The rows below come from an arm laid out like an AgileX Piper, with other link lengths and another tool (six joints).
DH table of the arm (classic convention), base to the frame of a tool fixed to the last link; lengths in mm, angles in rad. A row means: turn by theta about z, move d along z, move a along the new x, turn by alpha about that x. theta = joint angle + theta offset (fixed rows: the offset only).
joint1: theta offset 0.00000; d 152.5; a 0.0; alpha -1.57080
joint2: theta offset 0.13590; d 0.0; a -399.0; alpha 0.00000
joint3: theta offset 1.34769; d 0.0; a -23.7; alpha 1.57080
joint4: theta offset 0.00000; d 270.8; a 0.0; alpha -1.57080
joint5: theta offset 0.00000; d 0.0; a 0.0; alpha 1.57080
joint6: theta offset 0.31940; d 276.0; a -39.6; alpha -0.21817
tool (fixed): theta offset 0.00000; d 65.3; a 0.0; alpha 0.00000
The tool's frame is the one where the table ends.
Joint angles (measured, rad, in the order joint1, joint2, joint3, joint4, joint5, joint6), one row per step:
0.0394, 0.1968, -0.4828, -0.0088, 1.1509, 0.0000
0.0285, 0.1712, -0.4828, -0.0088, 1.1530, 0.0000
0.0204, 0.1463, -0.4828, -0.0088, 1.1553, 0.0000
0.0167, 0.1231, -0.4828, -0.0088, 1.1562, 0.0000
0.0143, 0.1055, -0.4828, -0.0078, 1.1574, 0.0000
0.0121, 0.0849, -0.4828, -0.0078, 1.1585, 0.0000
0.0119, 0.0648, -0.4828, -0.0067, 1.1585, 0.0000
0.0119, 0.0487, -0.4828, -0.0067, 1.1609, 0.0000
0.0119, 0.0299, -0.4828, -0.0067, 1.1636, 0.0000
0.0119, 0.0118, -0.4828, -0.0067, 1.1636, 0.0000
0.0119, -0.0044, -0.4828, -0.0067, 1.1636, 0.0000
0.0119, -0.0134, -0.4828, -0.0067, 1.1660, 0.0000
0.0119, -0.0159, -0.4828, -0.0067, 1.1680, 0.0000
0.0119, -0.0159, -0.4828, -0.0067, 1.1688, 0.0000
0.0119, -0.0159, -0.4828, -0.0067, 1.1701, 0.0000
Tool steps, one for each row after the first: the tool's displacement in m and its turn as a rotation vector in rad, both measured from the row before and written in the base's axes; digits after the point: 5 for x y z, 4 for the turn. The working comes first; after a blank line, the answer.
Tool pose at each row, in the base's axes (x y z in m, rotation vector in rad; the steps are taken from these numbers as rounded here):
0.13793, 0.00384, 0.19519, 0.2193, 2.2870, 0.4154
0.13640, 0.00229, 0.19812, 0.2261, 2.2617, 0.4112
0.13479, 0.00115, 0.20086, 0.2297, 2.2379, 0.4082
0.13347, 0.00062, 0.20372, 0.2285, 2.2152, 0.4074
0.13232, 0.00058, 0.20571, 0.2272, 2.1986, 0.4081
0.13100, 0.00027, 0.20810, 0.2248, 2.1790, 0.4078
0.12985, 0.00056, 0.21072, 0.2202, 2.1592, 0.4099
0.12849, 0.00054, 0.21209, 0.2169, 2.1457, 0.4105
0.12691, 0.00051, 0.21368, 0.2130, 2.1299, 0.4111
0.12578, 0.00050, 0.21597, 0.2087, 2.1121, 0.4118
0.12474, 0.00049, 0.21800, 0.2048, 2.0962, 0.4124
0.12378, 0.00047, 0.21838, 0.2033, 2.0897, 0.4127
0.12331, 0.00047, 0.21808, 0.2032, 2.0892, 0.4127
0.12319, 0.00046, 0.21783, 0.2034, 2.0900, 0.4127
0.12299, 0.00046, 0.21743, 0.2037, 2.0913, 0.4126

-0.00153, -0.00155, 0.00293, 0.0008, -0.0235, -0.0109
-0.00161, -0.00114, 0.00274, 0.0005, -0.0226, -0.0081
-0.00132, -0.00053, 0.00286, 0.0005, -0.0223, -0.0038
-0.00115, -0.00004, 0.00199, 0.0011, -0.0164, -0.0020
-0.00132, -0.00031, 0.00239, 0.0003, -0.0195, -0.0021
-0.00115, 0.00029, 0.00262, 0.0012, -0.0201, 0.0003
-0.00136, -0.00002, 0.00137, 0.0002, -0.0137, 0.0000
-0.00158, -0.00003, 0.00159, 0.0001, -0.0161, 0.0000
-0.00113, -0.00001, 0.00229, 0.0002, -0.0181, 0.0000
-0.00104, -0.00001, 0.00203, 0.0002, -0.0162, 0.0000
-0.00096, -0.00002, 0.00038, 0.0002, -0.0066, 0.0000
-0.00047, 0.00000, -0.00030, 0.0000, -0.0005, 0.0000
-0.00012, -0.00001, -0.00025, 0.0000, 0.0008, 0.0000
-0.00020, 0.00000, -0.00040, -0.0001, 0.0013, 0.0000

